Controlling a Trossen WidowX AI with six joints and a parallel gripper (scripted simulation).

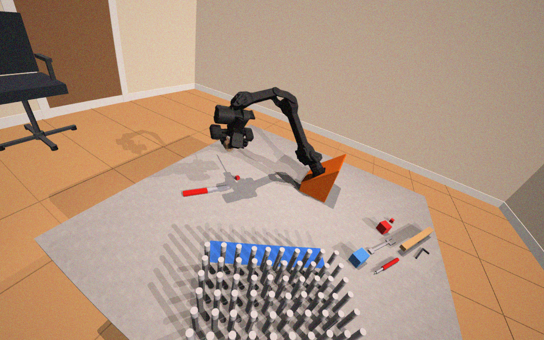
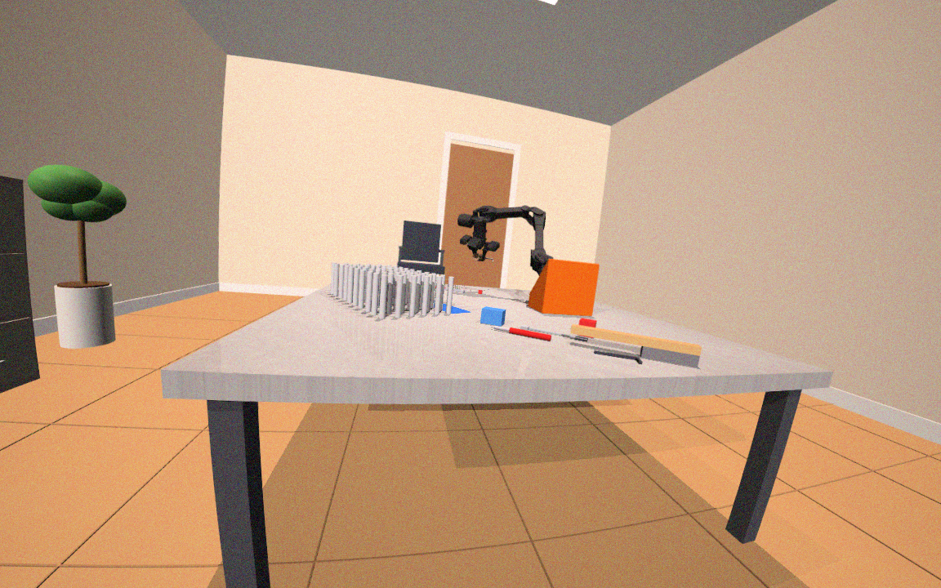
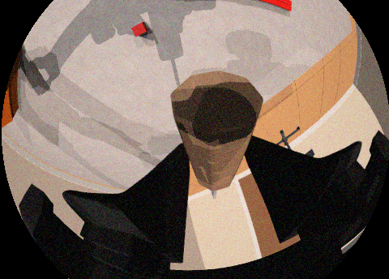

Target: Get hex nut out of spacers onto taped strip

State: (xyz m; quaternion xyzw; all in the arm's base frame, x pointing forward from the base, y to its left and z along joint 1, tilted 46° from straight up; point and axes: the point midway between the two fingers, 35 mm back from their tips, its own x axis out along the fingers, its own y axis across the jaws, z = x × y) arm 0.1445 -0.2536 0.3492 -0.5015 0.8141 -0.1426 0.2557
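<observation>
Right now my gripper tip is 80 mm to the left of the hook tool and 70 mm past it. Round my gripper tip: blue cube: 680 mm to the left, 200 mm ahead, 140 mm below; small wrench: 790 mm to the left, 160 mm below, 80 mm ahead; blue taped strip: 360 mm to the left, 330 mm ahead, 160 mm below.
</observation>
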